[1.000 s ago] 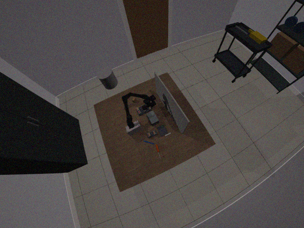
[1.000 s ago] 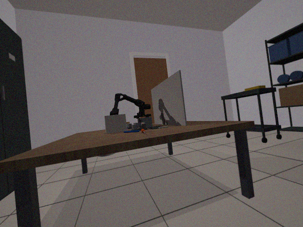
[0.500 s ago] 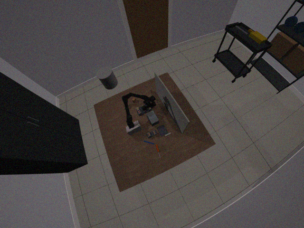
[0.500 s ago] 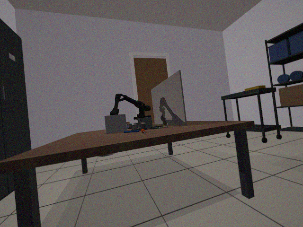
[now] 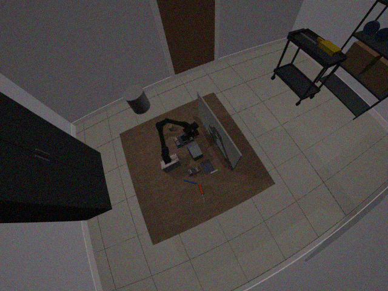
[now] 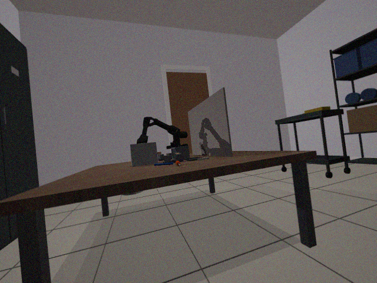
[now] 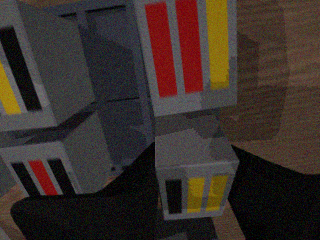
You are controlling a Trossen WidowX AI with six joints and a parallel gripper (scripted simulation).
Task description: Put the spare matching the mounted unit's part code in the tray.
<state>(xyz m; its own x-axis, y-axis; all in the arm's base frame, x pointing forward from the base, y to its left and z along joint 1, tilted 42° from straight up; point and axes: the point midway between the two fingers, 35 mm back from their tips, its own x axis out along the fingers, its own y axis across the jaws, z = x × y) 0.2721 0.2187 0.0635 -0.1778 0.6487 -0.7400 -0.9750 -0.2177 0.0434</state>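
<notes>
The grey tray is 350 mm to the right of my gripper tip, 70 mm ahead of it and 10 mm below it. Also, from my gripper tip: grey spare block: 30 mm above; then grey panel: 240 mm ahead, 210 mm above, 120 mm to the right; then blue pen: 440 mm to the right, 140 mm behind, 10 mm below.
</notes>
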